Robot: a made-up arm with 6 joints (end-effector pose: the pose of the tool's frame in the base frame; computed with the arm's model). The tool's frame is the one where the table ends. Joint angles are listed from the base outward.
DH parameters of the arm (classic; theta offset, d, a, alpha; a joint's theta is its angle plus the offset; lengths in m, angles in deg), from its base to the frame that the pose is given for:
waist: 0 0.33 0 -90
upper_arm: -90 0 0.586 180
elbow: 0 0 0 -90
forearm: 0 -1.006 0 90
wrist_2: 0 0.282 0 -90
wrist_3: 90 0 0 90
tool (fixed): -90 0 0 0
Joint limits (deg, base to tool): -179.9..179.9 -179.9..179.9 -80..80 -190..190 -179.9..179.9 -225..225
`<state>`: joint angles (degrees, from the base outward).
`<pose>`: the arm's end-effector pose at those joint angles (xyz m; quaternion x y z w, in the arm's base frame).
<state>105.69 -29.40 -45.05 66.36 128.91 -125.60</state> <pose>-0.0942 0.7533 0.8179 -0.0864 -0.3527 -0.8052 0.4688</pose>
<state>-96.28 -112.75 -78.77 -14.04 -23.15 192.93</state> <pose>-0.3083 -0.3001 0.6089 0.6986 -0.7085 0.0631 0.0773</pose>
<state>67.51 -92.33 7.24 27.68 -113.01 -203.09</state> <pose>-0.1066 -0.9104 1.2764 -0.9120 -0.3116 0.1981 0.1788</pose>
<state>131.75 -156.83 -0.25 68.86 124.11 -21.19</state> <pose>0.9137 -0.8710 -0.0502 -0.2329 0.8169 0.5025 0.1609</pose>
